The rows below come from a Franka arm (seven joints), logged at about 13 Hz.
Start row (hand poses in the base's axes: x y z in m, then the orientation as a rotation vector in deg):
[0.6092 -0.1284 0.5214 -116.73 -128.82 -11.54]
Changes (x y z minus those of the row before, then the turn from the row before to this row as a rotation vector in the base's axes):
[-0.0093 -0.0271 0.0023 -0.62 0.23 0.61]
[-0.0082 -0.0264 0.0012 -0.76 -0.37 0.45]
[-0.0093 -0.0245 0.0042 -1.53 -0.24 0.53]
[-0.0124 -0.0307 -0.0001 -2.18 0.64 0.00]
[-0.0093 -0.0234 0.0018 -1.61 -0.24 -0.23]
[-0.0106 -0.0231 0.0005 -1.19 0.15 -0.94]
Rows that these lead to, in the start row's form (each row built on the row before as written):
[0.5999 -0.1555 0.5237 -116.24 -129.62 -10.57]
[0.5917 -0.1819 0.5249 -116.21 -130.69 -10.09]
[0.5824 -0.2064 0.5291 -116.40 -132.19 -8.61]
[0.5700 -0.2371 0.5290 -117.14 -132.99 -5.47]
[0.5607 -0.2605 0.5308 -118.25 -133.74 -3.88]
[0.5501 -0.2836 0.5313 -119.82 -133.31 -2.36]

